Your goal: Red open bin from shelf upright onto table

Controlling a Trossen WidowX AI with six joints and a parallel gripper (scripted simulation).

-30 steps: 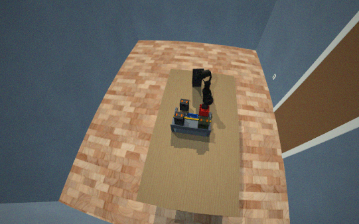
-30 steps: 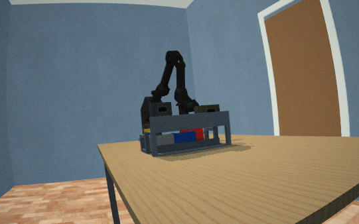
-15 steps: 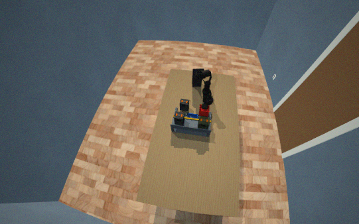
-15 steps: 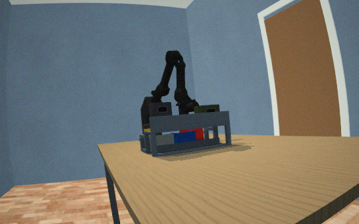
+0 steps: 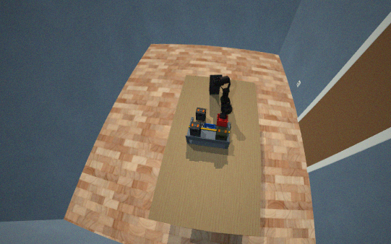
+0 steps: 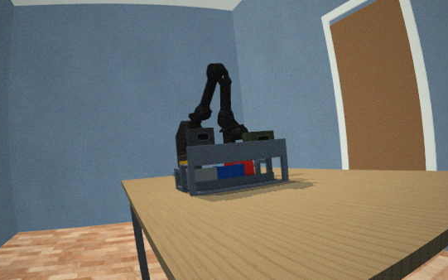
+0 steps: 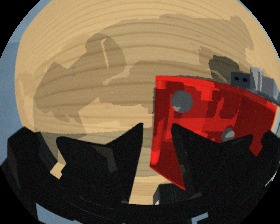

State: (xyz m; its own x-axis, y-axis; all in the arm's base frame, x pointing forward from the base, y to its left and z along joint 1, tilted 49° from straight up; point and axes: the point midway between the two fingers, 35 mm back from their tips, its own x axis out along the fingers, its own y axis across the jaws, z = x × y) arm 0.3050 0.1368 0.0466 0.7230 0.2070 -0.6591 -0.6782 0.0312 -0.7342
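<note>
Now: the red bin 6 cm ahead of my hand, 1 cm to the left of it and 1 cm below it. From my hand the other things lie so: blue bin: 22 cm ahead, 7 cm to the right, 1 cm below; grey bin: 24 cm ahead, 18 cm to the right, 1 cm below.
</note>
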